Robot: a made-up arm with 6 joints. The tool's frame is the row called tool. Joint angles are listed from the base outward.
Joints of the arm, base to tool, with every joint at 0 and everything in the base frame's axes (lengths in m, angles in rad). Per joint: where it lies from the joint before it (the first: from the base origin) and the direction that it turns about. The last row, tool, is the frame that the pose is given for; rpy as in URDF.
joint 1: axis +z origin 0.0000 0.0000 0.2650
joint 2: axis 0 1 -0.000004 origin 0.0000 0.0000 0.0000
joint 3: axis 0 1 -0.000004 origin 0.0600 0.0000 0.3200
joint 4: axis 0 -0.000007 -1 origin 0.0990 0.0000 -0.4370
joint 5: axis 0 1 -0.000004 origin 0.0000 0.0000 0.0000
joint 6: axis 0 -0.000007 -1 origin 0.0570 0.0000 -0.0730
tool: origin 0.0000 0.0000 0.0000 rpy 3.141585 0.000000 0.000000
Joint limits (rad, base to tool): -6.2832..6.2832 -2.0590..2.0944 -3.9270..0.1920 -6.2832..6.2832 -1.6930..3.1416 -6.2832..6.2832
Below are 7 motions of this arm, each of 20 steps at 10 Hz.
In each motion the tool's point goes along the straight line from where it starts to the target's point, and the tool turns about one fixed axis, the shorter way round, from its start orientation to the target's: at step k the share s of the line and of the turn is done. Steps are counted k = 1, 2, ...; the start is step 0. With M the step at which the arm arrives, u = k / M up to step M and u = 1 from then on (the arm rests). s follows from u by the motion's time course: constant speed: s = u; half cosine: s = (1 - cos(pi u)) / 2; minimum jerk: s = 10 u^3 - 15 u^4 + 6 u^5.
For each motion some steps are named. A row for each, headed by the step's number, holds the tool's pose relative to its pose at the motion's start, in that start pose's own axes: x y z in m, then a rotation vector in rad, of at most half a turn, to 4 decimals.
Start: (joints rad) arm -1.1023 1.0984 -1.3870 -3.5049 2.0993 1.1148
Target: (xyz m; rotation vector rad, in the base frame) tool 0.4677 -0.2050 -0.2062 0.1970 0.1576 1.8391
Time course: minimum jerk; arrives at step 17
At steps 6, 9, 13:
6: 0.0818 0.0334 -0.0439 -0.1513 0.0588 0.3408
9: 0.1894 0.0774 -0.1016 -0.3502 0.1362 0.7889
13: 0.3110 0.1271 -0.1668 -0.5750 0.2237 1.2955

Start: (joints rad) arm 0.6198 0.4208 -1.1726 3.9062 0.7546 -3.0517
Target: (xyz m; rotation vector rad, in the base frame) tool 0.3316 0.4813 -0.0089 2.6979 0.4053 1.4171
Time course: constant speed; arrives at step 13
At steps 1, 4, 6, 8, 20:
1: -0.0224 0.0018 -0.0090 -0.0088 -0.0317 -0.0606
4: -0.0896 0.0071 -0.0360 -0.0354 -0.1266 -0.2423
6: -0.1344 0.0106 -0.0539 -0.0531 -0.1900 -0.3634
8: -0.1792 0.0141 -0.0719 -0.0708 -0.2533 -0.4845
20: -0.2911 0.0230 -0.1168 -0.1150 -0.4116 -0.7874

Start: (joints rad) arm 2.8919 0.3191 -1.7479 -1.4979 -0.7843 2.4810
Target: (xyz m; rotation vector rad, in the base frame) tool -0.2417 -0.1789 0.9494 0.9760 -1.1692 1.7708
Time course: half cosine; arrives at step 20
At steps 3, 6, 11, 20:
3: -0.0098 -0.0272 -0.0120 0.0612 -0.0317 -0.0251
6: -0.0372 -0.1029 -0.0453 0.2313 -0.1198 -0.0950
11: -0.1045 -0.2885 -0.1271 0.6489 -0.3362 -0.2666
20: -0.1806 -0.4990 -0.2198 1.1222 -0.5814 -0.4611

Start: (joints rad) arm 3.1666 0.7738 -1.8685 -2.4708 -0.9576 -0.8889
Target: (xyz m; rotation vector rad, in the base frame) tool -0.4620 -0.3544 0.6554 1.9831 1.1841 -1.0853
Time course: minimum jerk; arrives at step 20
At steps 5, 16, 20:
5: -0.0126 0.0465 -0.0219 -0.0146 -0.0461 -0.0539
16: -0.1147 0.4229 -0.1996 -0.1328 -0.4195 -0.4908
20: -0.1218 0.4489 -0.2118 -0.1410 -0.4453 -0.5209

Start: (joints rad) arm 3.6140 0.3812 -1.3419 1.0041 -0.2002 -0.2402
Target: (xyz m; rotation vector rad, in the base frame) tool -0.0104 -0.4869 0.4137 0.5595 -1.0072 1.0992
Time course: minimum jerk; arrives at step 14
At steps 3, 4, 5, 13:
3: -0.0281 -0.0131 -0.0330 0.0811 0.0367 -0.0336
4: -0.0585 -0.0272 -0.0688 0.1690 0.0765 -0.0699
5: -0.0997 -0.0464 -0.1172 0.2877 0.1302 -0.1190
13: -0.4032 -0.1877 -0.4740 1.1638 0.5267 -0.4814

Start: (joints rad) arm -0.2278 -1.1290 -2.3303 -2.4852 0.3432 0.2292
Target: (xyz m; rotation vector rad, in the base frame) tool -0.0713 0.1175 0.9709 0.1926 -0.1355 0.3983
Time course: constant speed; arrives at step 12
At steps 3, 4, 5, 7, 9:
3: 0.0659 -0.0610 -0.0513 0.0950 0.0957 -0.0868
4: 0.0878 -0.0814 -0.0684 0.1267 0.1277 -0.1158
5: 0.1098 -0.1017 -0.0855 0.1584 0.1596 -0.1447
7: 0.1537 -0.1424 -0.1197 0.2217 0.2234 -0.2026
9: 0.1976 -0.1831 -0.1539 0.2851 0.2872 -0.2605

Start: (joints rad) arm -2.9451 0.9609 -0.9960 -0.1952 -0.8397 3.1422
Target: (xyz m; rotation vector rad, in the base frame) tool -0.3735 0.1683 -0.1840 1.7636 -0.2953 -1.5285
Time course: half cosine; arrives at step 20
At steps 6, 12, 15, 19, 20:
6: 0.0518 -0.0448 -0.0143 -0.0568 -0.1388 0.1454
12: 0.1645 -0.1424 -0.0455 -0.1804 -0.4409 0.4619
15: 0.2145 -0.1857 -0.0594 -0.2353 -0.5750 0.6023
19: 0.2498 -0.2162 -0.0692 -0.2739 -0.6695 0.7013
20: 0.2513 -0.2176 -0.0696 -0.2756 -0.6736 0.7057

